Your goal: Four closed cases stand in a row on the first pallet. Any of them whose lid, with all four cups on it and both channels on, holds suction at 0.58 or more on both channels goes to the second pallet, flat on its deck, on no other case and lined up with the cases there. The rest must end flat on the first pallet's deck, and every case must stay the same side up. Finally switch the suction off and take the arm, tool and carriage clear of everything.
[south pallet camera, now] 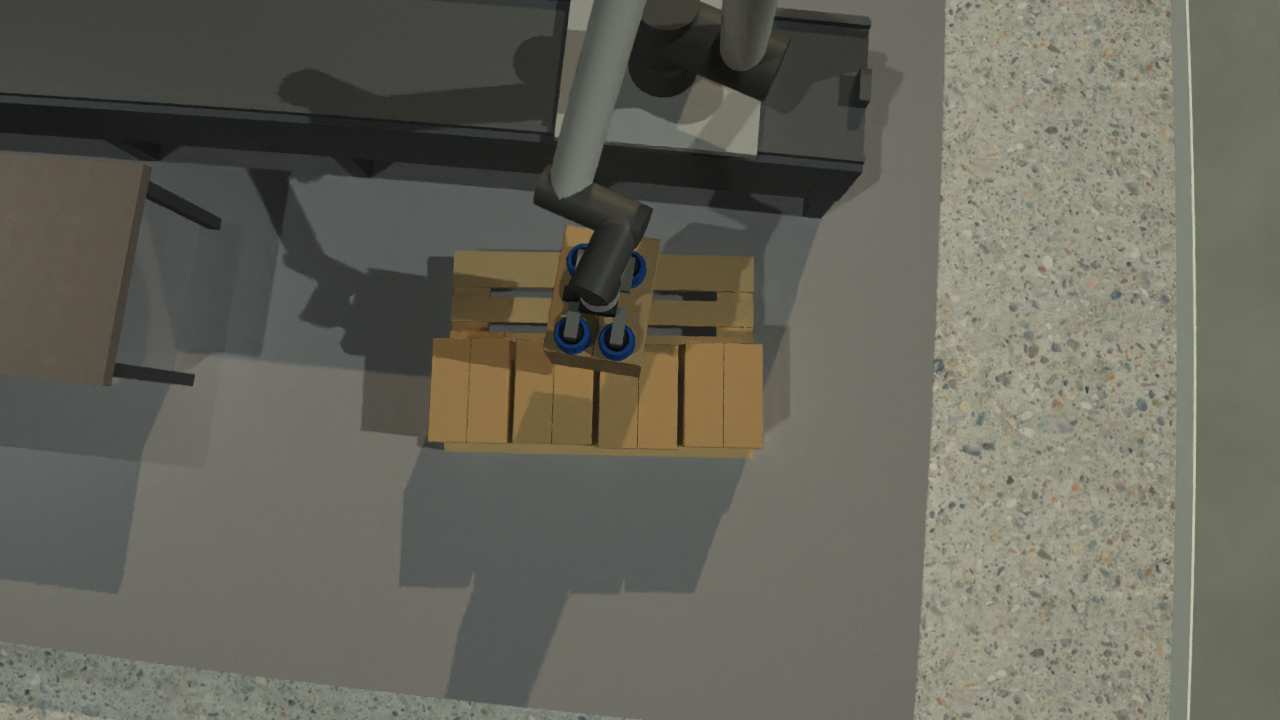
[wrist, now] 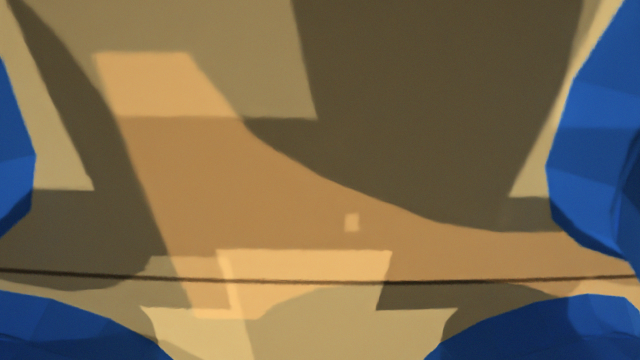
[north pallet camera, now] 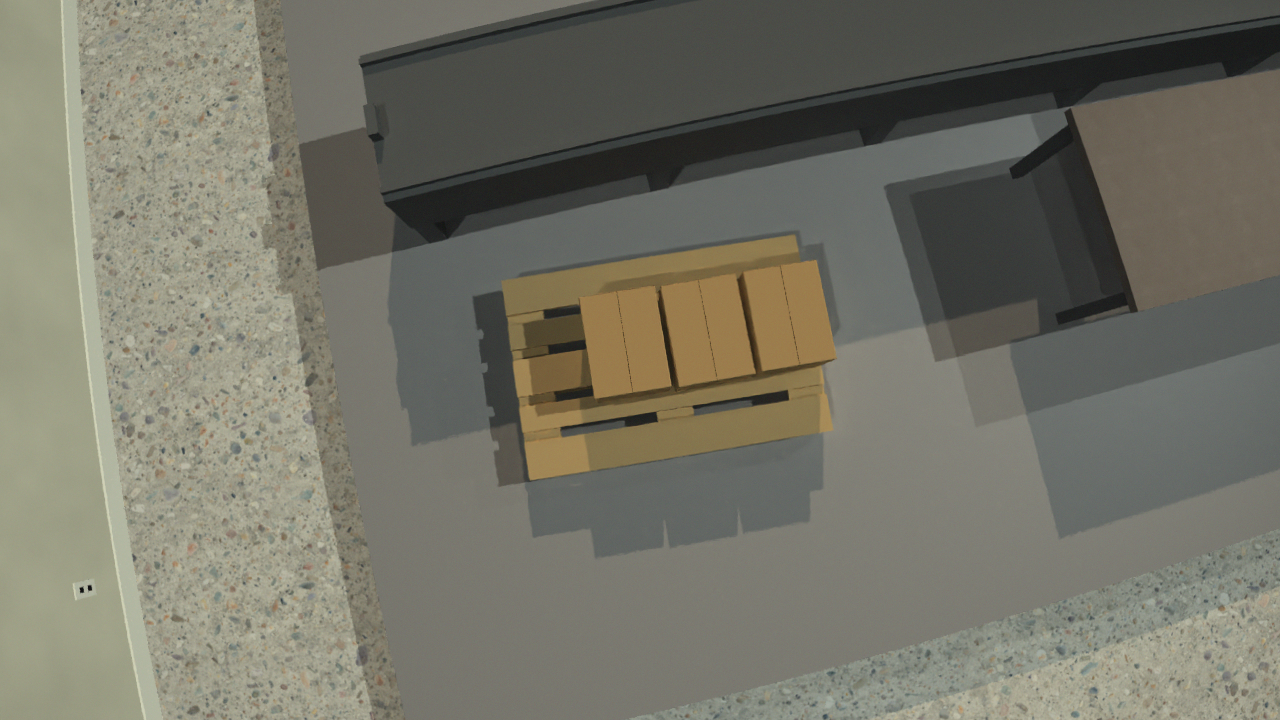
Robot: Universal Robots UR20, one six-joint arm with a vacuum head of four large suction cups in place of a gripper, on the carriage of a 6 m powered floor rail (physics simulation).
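Where they show: hand, tool point: (wrist: 302, 230); arm's base, link origin: (south pallet camera: 663, 64).
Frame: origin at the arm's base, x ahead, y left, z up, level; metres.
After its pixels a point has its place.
Three closed tan cases (north pallet camera: 623, 340) @(x 0.958, y -5.448, z -0.192 m) (north pallet camera: 707, 331) @(x 0.995, y -5.147, z -0.192 m) (north pallet camera: 789, 315) @(x 1.006, y -4.842, z -0.192 m) stand in a row on the first pallet (north pallet camera: 698, 445) @(x 1.390, y -5.256, z -0.426 m) in the north view; deck boards show left of them. In the south view four cases (south pallet camera: 469, 389) @(x 1.183, y -0.580, z -0.192 m) (south pallet camera: 553, 407) @(x 1.218, y -0.274, z -0.192 m) (south pallet camera: 638, 402) @(x 1.172, y 0.024, z -0.192 m) (south pallet camera: 723, 394) @(x 1.115, y 0.323, z -0.192 m) stand in a row along the near side of the second pallet (south pallet camera: 510, 268) @(x 0.676, y -0.537, z -0.426 m). My four-cup suction head (south pallet camera: 600, 301) @(x 0.931, y -0.105, z 0.309 m) (wrist: 300, 225) @(x 0.931, y -0.105, z 0.309 m) is shut on a further case (south pallet camera: 635, 308) @(x 0.935, y -0.006, z 0.329 m) (wrist: 280, 190) @(x 0.933, y -0.138, z 0.331 m), lid up. This case hangs above the second pallet's far boards, turned slightly from the row and overlapping the two middle cases in view. Its underside is hidden.
The dark floor rail (north pallet camera: 626, 98) (south pallet camera: 268, 53) runs behind both pallets, with the pale carriage plate (south pallet camera: 662, 134) @(x 0.257, y 0.021, z 0.001 m) near its right end in the south view. A brown table (north pallet camera: 1181, 197) @(x 0.926, y -3.284, z -0.041 m) (south pallet camera: 62, 268) @(x 0.906, y -2.046, z -0.040 m) stands between the pallets. Speckled walls (north pallet camera: 179, 358) (south pallet camera: 1056, 358) bound the area.
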